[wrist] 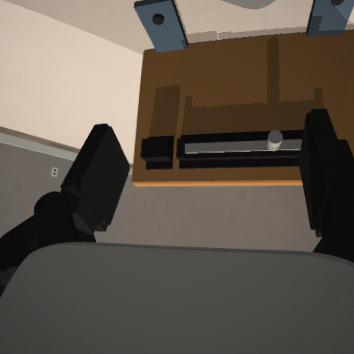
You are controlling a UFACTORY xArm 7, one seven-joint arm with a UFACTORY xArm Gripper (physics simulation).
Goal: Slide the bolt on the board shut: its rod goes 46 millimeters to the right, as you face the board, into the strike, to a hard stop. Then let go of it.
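Places are measured from the arm's base along level axes (x ahead, y left, z up), in metres.
Pixels of known places: gripper, fingertip midpoint: [205, 140].
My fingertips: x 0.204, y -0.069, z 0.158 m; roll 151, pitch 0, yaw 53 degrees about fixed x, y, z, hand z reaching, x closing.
For each thing: its top centre in the pictures, then the offset to it from my fingertips. "spot": a spot on its surface instead. Level surfaces: height alone.
- brown board, top centre: [249, 183] 0.146 m ahead, 0.083 m right, 0.012 m down
- black housing, top centre: [229, 162] 0.114 m ahead, 0.083 m right, 0.028 m down
- bolt's grey rod, top centre: [249, 151] 0.133 m ahead, 0.073 m right, 0.042 m down
- pale round knob, top centre: [274, 147] 0.134 m ahead, 0.045 m right, 0.040 m down
- strike, surface spot: [157, 149] spot: 0.068 m ahead, 0.141 m right, 0.044 m down
- pale surface, surface height: 0.190 m down
The brown board [225, 65] fills the upper right of the wrist view. A black housing [240, 162] on it holds the bolt's grey rod [225, 147]. A pale round knob [274, 140] stands up from the rod. The strike [157, 149], a short black block, sits to the left of the housing in this view, with a narrow strip of board between them. The rod's left end lies inside the housing, apart from the strike. My gripper [205, 140] is wide open and empty. The knob shows between the fingers, nearer the right one, which hides the housing's right end.
Two blue-grey brackets [162, 27] [330, 20], each with a dark hole, stand at the board's top edge. A pale surface [65, 75] lies to the left of the board. A grey wall with a small outlet [54, 172] shows lower left.
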